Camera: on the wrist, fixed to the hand. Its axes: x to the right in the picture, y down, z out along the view.
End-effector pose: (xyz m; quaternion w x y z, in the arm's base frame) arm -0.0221 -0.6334 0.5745 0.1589 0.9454 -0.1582 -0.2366
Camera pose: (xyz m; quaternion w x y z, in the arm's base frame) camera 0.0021 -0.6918 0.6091 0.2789 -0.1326 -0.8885 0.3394
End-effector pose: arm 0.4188 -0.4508 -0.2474 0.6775 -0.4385 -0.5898 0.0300
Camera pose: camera 0.4791 -0.4137 -0.2610 0.0608 -0.5892 0.5721 0.5673
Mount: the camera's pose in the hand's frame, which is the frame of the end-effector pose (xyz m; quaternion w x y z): 0.0284 0.0601 -0.0279 0.0208 0.0208 -0.1924 -0.9809
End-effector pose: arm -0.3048 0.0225 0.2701 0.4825 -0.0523 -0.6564 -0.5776
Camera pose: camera -0.2662 0.0057 0.3286 0.6817 -0.5417 0.1698 0.4616
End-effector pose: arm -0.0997 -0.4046 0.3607 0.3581 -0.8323 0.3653 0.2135
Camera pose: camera -0.1246 -0.4672 0.3349 0.3045 -0.3271 -0.8732 -0.1943
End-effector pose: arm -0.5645 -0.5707 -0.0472 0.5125 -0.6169 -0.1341 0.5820
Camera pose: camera -0.5584 -0.5887 -0.1167 0.5686 0.2413 -0.6944 -0.3691
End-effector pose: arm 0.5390 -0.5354 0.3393 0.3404 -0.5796 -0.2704 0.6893
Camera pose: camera 0.5543 -0.5512 0.2706 0.6432 0.3929 -0.6253 -0.2024
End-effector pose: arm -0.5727 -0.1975 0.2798 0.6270 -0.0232 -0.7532 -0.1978
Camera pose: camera -0.5356 -0.1573 0.3268 0.3254 -0.7133 0.1632 0.5990
